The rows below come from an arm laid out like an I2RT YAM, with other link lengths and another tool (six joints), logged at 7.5 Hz.
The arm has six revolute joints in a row. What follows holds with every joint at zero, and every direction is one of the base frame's.
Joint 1 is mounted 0.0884 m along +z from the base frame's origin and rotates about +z.
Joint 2 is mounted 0.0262 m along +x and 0.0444 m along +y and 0.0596 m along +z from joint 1 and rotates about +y.
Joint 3 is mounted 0.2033 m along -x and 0.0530 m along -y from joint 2 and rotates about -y.
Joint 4 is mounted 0.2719 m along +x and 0.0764 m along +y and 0.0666 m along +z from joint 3 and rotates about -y.
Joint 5 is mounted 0.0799 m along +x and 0.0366 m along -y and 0.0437 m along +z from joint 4 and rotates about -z.
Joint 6 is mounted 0.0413 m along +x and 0.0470 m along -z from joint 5 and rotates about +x.
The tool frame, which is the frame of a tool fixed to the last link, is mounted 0.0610 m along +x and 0.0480 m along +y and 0.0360 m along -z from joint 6; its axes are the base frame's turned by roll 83.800, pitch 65.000 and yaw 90.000 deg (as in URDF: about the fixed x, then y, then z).
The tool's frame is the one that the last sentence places.
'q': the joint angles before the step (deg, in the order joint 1, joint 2, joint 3, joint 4, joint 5, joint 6). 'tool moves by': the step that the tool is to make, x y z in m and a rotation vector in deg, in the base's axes. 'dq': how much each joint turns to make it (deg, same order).
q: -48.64, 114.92, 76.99, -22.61, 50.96, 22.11
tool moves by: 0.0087, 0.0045, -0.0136, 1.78, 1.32, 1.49
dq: 1.14, 3.43, 2.23, -0.75, -0.35, -0.33
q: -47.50, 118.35, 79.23, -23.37, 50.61, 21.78
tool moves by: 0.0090, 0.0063, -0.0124, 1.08, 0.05, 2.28
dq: 1.14, 1.93, 0.10, 1.83, -1.15, -1.08
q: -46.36, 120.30, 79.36, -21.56, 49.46, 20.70
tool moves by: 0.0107, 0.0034, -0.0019, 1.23, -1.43, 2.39
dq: 0.70, 0.80, 0.86, 0.74, -2.46, -0.92
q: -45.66, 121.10, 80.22, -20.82, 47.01, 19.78
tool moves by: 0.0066, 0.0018, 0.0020, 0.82, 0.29, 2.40
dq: 0.51, 0.39, 1.07, 0.08, -1.23, -2.15
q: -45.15, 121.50, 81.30, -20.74, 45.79, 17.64
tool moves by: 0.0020, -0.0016, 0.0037, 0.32, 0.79, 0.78
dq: 0.06, 0.41, 1.49, -1.05, -0.06, -1.14
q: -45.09, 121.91, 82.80, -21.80, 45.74, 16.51
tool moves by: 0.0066, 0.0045, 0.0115, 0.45, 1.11, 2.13
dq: 1.00, -0.67, 1.71, -2.24, -0.15, -1.73
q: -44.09, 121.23, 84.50, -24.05, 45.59, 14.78
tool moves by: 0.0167, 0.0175, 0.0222, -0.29, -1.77, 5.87
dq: 2.51, -4.41, -1.85, 1.24, -2.59, -3.31
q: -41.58, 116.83, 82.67, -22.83, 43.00, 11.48
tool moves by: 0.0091, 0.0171, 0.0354, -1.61, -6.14, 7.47
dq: 1.06, -9.63, -6.94, 5.84, -6.13, -4.42
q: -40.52, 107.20, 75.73, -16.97, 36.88, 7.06
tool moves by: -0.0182, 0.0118, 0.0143, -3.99, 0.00, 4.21
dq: -0.23, -9.69, -10.29, 7.10, -0.98, -6.57
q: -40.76, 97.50, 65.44, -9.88, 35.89, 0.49
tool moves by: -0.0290, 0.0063, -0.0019, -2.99, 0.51, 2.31
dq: -2.01, -8.79, -11.26, 7.40, -1.70, -5.77
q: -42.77, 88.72, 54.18, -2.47, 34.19, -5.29
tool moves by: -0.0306, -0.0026, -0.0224, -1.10, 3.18, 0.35
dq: -3.15, -3.02, -8.15, 6.62, -1.04, -5.41
